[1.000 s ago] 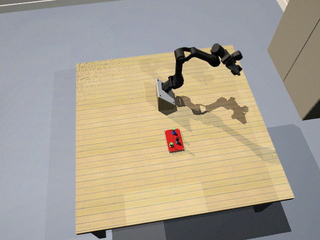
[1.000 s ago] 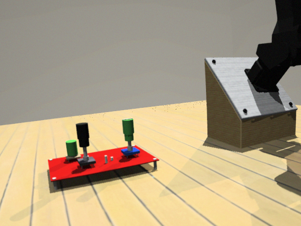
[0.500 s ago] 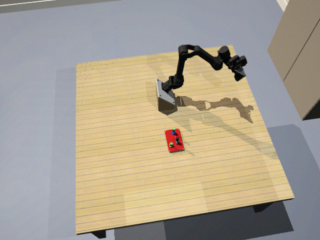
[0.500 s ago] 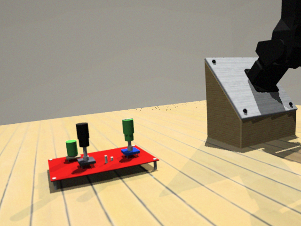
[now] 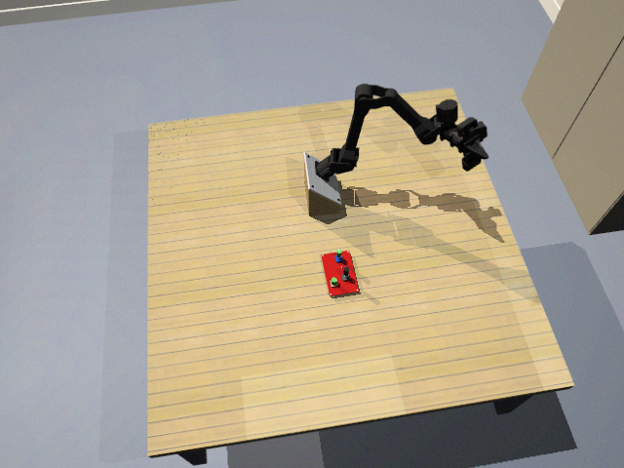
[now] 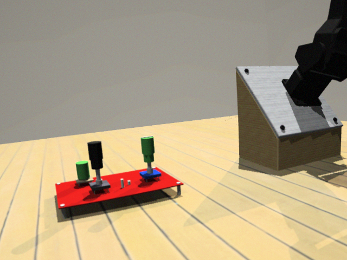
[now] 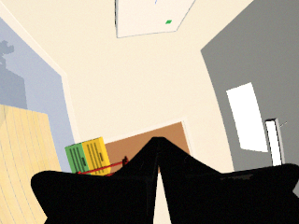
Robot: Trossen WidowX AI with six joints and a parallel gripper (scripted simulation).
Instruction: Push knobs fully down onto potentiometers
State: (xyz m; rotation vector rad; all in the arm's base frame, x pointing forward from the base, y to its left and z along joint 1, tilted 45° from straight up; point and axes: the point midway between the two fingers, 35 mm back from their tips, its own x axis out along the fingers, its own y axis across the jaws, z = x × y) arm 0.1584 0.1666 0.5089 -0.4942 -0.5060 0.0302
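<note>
Now: gripper tip 210 mm short of the black knob, 430 mm to the left of it and 320 mm above it. Also, from my gripper tip: green knob 140 mm ahead, 450 mm to the right, 320 mm below.
</note>
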